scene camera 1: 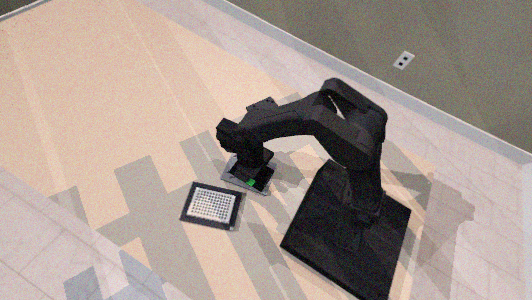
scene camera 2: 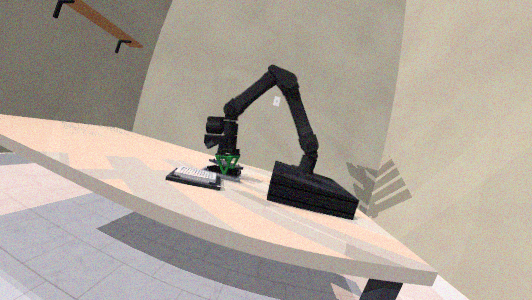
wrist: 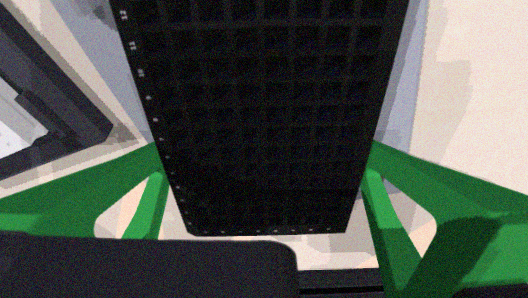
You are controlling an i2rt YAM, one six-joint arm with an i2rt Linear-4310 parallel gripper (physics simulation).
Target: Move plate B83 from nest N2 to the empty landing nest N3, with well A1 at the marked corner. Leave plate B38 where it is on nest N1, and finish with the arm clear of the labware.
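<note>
My gripper [scene camera 1: 250,175] [scene camera 2: 226,164] [wrist: 264,149] has its green fingers shut on the long sides of a black well plate [scene camera 1: 265,178] [wrist: 265,100]. The plate looks level; its column numbers run from 12 at the top down the left edge in the wrist view, with letters along the bottom. It is directly over a grey nest [scene camera 1: 260,190] [wrist: 400,110], whose edges show on both sides. Whether it rests there is hard to tell, and the marked corner is hidden. A white plate [scene camera 1: 212,205] [scene camera 2: 196,173] sits in a black nest [scene camera 1: 200,221] [wrist: 75,107]. Name labels are unreadable.
A dark flat nest [scene camera 1: 262,103] lies behind the arm's wrist, partly covered by it. The arm's black base block [scene camera 1: 345,250] [scene camera 2: 310,192] stands to the right. The white plate's nest is close beside the grey nest. The table's front edge [scene camera 2: 200,225] runs below.
</note>
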